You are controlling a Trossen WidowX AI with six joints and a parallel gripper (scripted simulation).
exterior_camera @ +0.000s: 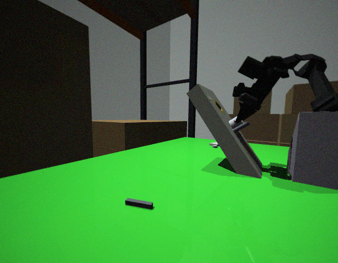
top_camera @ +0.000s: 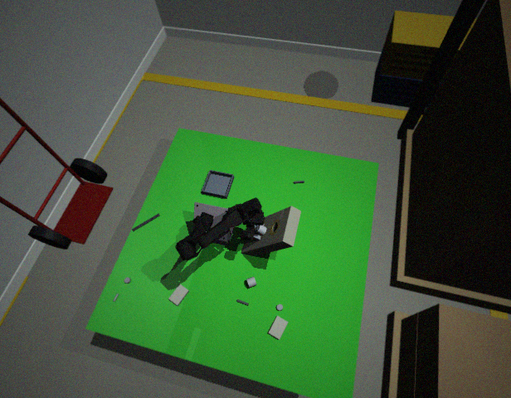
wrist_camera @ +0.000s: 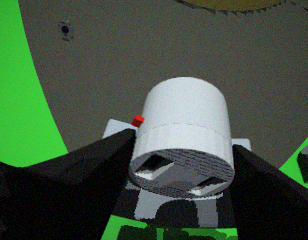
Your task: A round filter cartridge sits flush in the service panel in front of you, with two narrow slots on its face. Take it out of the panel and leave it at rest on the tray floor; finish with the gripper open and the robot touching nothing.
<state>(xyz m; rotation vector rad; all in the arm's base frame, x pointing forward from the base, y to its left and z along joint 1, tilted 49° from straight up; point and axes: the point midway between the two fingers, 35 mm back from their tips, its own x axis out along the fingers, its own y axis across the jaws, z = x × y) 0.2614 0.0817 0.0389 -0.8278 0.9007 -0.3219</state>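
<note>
Now: gripper tip 1 cm past the grey ledge and 3 cm above it. Round my gripper tip: square tray: 36 cm behind, 25 cm to the left, 16 cm below; then grey service panel: 4 cm ahead, 2 cm below; then white round filter cartridge: right at my gripper tip.
</note>
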